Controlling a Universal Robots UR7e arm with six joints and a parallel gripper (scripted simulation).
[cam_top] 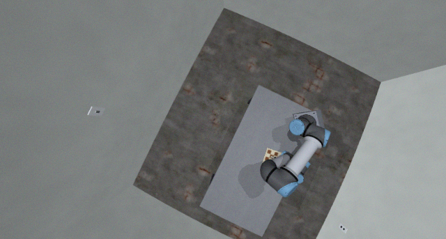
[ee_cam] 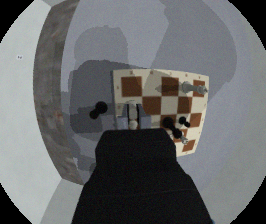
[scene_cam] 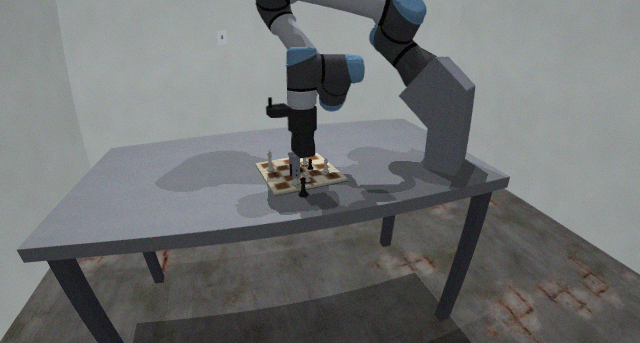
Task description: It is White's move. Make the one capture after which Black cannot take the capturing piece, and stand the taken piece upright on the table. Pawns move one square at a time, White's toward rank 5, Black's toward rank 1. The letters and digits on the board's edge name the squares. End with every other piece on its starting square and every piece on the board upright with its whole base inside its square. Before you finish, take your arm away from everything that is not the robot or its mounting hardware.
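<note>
My hand is 3 cm past the small chessboard, 8 cm to the left of it and 4 cm above it.
</note>
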